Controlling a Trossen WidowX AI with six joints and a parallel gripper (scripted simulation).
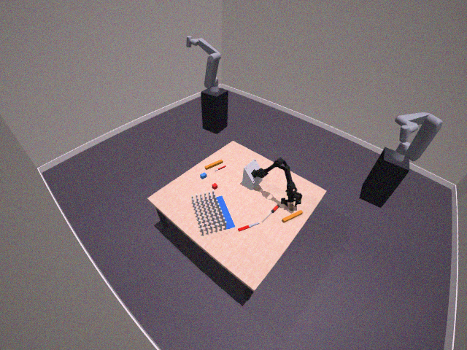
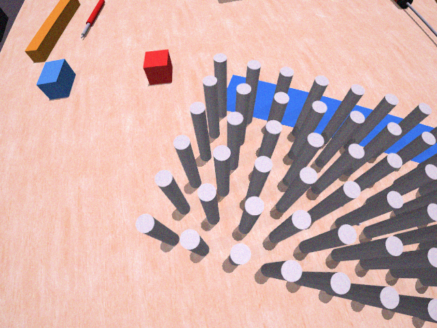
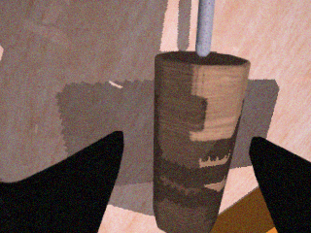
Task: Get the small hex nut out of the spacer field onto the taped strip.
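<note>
The long tool lies 10 cm behind my gripper tip and 4 cm to the right of it. Also, from my gripper tip: hex nut 57 cm to the right, 55 cm ahead, 1 cm below; then blue taped strip 50 cm to the right, 40 cm ahead, 1 cm below; then red cube 75 cm to the right, 21 cm ahead, 1 cm above.
</note>
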